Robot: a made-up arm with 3 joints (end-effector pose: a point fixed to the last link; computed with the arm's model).
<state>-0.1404 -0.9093 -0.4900</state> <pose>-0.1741 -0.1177 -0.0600 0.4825 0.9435 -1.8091</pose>
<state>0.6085 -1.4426 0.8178</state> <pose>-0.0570 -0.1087 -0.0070 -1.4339 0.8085 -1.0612</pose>
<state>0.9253 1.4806 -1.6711</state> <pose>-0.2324 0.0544 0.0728 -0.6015 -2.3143 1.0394</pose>
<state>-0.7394 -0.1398 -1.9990</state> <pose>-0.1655 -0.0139 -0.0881 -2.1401 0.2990 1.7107</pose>
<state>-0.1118 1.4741 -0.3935</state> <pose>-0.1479 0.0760 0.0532 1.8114 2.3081 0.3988</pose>
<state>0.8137 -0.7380 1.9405</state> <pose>-0.0812 -0.0319 -0.0809 -2.2771 0.8638 0.3688</pose>
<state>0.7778 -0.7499 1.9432</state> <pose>-0.0814 -0.0361 -0.0804 -2.2683 0.9012 0.3417</pose>
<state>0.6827 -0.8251 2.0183</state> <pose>-0.0802 -0.0507 -0.0774 -2.3284 0.9758 0.2747</pose>
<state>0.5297 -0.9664 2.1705</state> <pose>-0.0820 -0.0766 -0.0703 -2.4611 1.1160 0.1894</pose>
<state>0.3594 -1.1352 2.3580</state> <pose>-0.0915 -0.1059 -0.0596 -2.6170 1.3243 0.1421</pose>
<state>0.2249 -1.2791 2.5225</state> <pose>-0.1049 -0.1280 -0.0484 2.7348 -1.5356 -0.1576</pose>
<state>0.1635 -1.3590 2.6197</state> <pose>-0.1128 -0.1382 -0.0415 2.5965 -1.5327 -0.1816</pose>
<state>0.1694 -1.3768 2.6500</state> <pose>-0.1121 -0.1392 -0.0399 2.5750 -1.5015 -0.1954</pose>
